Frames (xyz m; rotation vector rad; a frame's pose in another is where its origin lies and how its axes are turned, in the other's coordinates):
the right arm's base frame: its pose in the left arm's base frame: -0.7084 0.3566 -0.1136 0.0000 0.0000 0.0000
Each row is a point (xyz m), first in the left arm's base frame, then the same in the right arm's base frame.
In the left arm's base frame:
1: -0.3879 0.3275 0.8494
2: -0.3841 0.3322 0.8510
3: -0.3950 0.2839 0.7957
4: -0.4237 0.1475 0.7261
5: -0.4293 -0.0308 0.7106
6: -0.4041 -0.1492 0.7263
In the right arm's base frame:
1: 0.3205 -0.0291 0.9630
2: 0.3243 -0.0244 0.9646
3: 0.3134 -0.0727 0.9093
4: 0.2847 -0.2091 0.8397
5: 0.2791 -0.3874 0.8242
6: 0.3043 -0.5058 0.8399

